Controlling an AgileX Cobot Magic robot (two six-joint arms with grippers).
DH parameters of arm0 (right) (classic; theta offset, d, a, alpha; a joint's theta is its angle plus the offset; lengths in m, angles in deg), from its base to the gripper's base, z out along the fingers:
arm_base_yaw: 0 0.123 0 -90
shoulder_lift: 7.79 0 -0.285 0
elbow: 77.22 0 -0.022 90
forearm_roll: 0 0.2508 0 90
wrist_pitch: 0 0 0.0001 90
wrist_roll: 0 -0.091 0 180
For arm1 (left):
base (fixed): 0 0 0 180
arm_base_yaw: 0 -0.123 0 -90
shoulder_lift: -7.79 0 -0.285 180
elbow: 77.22 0 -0.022 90
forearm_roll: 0 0.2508 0 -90
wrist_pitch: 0 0 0.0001 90
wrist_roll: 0 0.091 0 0
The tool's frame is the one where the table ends.
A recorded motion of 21 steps. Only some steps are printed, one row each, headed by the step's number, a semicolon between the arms.
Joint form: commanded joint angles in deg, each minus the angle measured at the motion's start. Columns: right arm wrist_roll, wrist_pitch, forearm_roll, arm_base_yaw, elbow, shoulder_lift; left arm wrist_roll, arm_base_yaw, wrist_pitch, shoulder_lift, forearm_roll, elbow.
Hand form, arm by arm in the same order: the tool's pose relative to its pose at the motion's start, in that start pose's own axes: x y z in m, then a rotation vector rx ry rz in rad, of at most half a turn. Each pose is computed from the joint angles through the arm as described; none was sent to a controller.
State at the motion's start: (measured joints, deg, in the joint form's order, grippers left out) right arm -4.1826 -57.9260 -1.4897 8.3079 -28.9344 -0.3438; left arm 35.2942 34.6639 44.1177 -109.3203 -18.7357 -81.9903
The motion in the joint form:
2: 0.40 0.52 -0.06 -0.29 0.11 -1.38; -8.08 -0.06 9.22 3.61 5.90 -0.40
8: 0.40 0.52 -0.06 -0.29 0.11 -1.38; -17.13 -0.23 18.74 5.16 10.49 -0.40
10: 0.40 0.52 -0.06 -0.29 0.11 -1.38; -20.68 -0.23 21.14 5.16 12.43 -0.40
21: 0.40 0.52 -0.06 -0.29 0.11 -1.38; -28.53 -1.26 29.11 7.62 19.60 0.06
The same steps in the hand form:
2: 0.0012 -0.0002 -0.0031 0.0037 -0.0315 -0.0051; 0.0082 -0.0050 -0.0272 -0.0074 0.1134 -0.0596
8: 0.0012 -0.0002 -0.0031 0.0037 -0.0315 -0.0051; 0.0223 -0.0077 -0.0410 -0.0167 0.2670 -0.1737
10: 0.0012 -0.0002 -0.0031 0.0037 -0.0315 -0.0051; 0.0268 -0.0070 -0.0423 -0.0361 0.3169 -0.2188
21: 0.0012 -0.0002 -0.0031 0.0037 -0.0315 -0.0051; 0.0430 -0.0006 -0.0644 -0.1361 0.4489 -0.3141

